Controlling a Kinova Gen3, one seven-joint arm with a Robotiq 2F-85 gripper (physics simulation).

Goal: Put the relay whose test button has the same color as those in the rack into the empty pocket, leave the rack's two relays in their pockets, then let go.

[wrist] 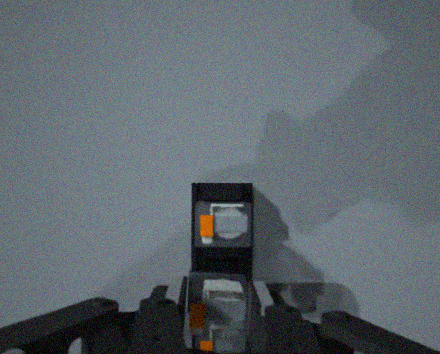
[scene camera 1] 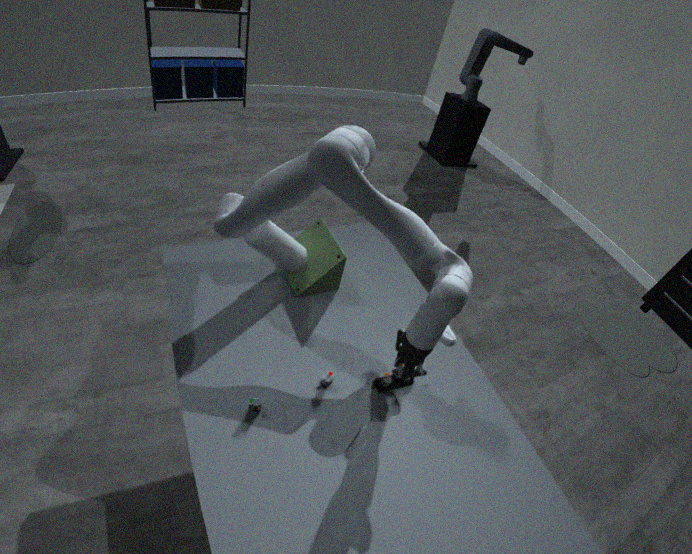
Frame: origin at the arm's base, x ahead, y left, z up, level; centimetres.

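Where they show: gripper, between the fingertips: [wrist: 216,299] [scene camera 1: 399,370]; arm's base, origin of its link: [scene camera 1: 296,258].
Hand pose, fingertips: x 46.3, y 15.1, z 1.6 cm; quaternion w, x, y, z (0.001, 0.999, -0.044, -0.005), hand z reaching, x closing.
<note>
Things, the pixels of their top centre, and the offset from my fingertips. "pt": a spot on its surface instead. Level surfaces: height alone.
- clear-cased relay, centre of its top: [wrist: 216,318] [scene camera 1: 401,367] dx +0.0, dy -0.1, dz +2.0 cm
- black rack, a spot on its surface: [wrist: 222,191] pt dx +0.5, dy +4.9, dz -3.8 cm
- rack relay, centre of its top: [wrist: 223,226] dx +0.4, dy +3.2, dz -1.2 cm
- orange button, centre of its top: [wrist: 206,351] dx -0.6, dy -3.1, dz -1.2 cm
- relay with a red button, centre of its top: [scene camera 1: 328,375] dx -4.3, dy -17.9, dz -1.7 cm
- relay with a green button, centre of its top: [scene camera 1: 254,400] dx -1.8, dy -36.9, dz -1.7 cm
- pale table, height of its surface: dz -6.1 cm
My gripper [scene camera 1: 405,373] [wrist: 216,299] is shut on a clear-cased relay [wrist: 225,312] with an orange test button. The black rack [scene camera 1: 380,384] [wrist: 222,191] lies under the fingers. One rack relay [wrist: 230,223] with an orange button sits in the pocket at the upper end in the wrist view. Another orange button [wrist: 206,345] shows at the bottom edge of that view, partly behind the held relay. A dark stretch of pocket shows between the upper relay and the held one. The held relay's lower end is hidden, so its depth in the pocket cannot be told.
A relay with a red button [scene camera 1: 326,380] stands left of the rack in the scene view, and a relay with a green button [scene camera 1: 254,405] stands further left. The green base block [scene camera 1: 323,259] is behind them. Arm shadows cross the pale table [scene camera 1: 450,473].
</note>
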